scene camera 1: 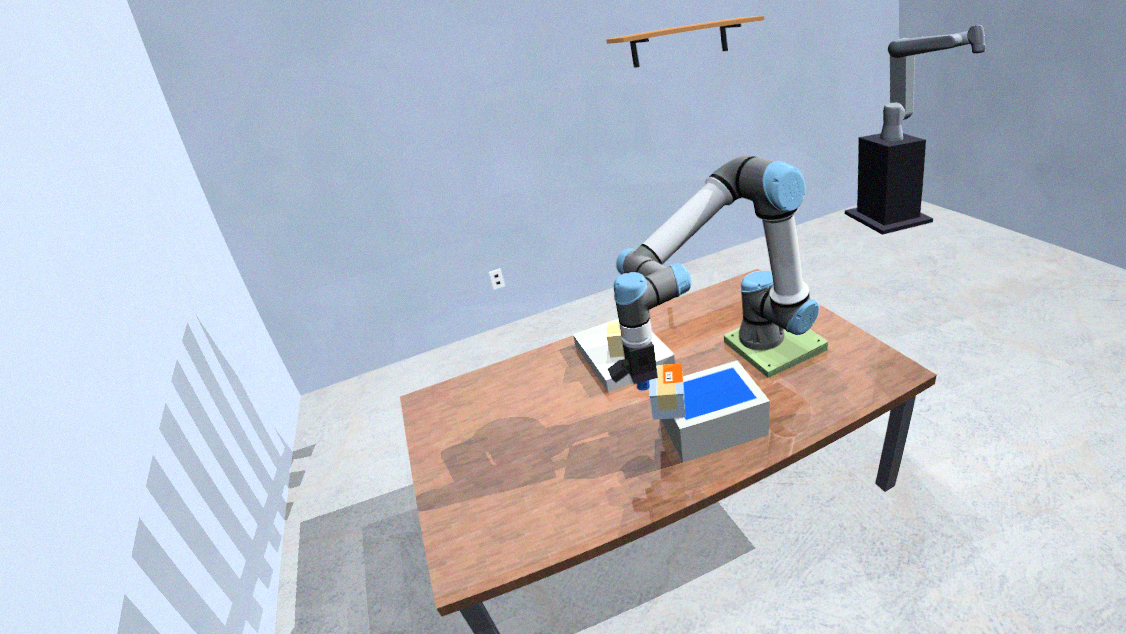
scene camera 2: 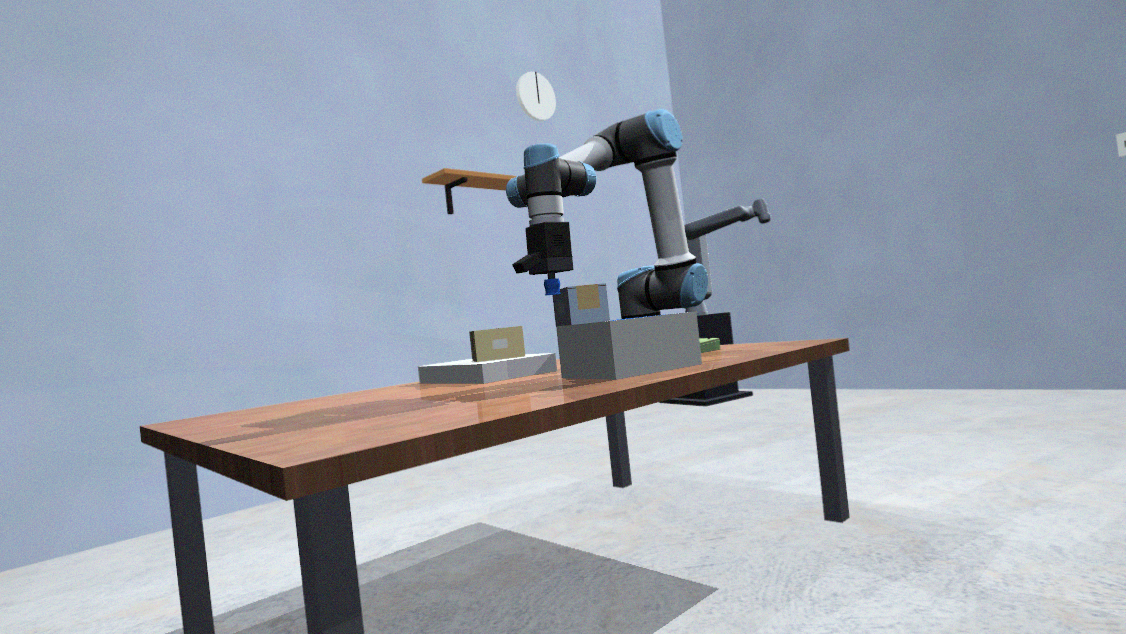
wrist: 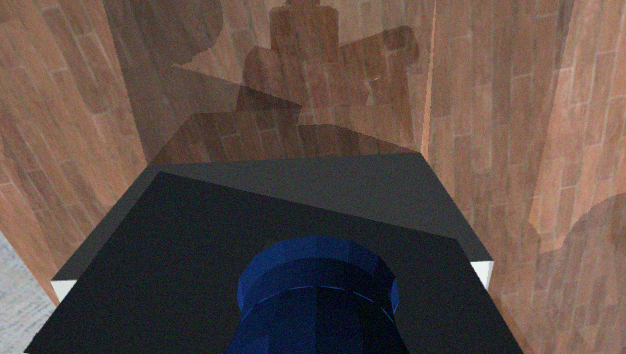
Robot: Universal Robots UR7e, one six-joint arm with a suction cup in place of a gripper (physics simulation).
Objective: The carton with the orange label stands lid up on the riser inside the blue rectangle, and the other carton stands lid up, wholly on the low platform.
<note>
The suction cup (wrist: 315, 287) is stuck to a carton with orange label (scene camera 2: 582, 304), which still rests on a grey riser (scene camera 2: 615, 349).
The carton with orange label shows as well in scene camera 1 (scene camera 1: 667, 400) and in the wrist view (wrist: 170, 270). The grey riser also shows in the wrist view (wrist: 401, 189).
</note>
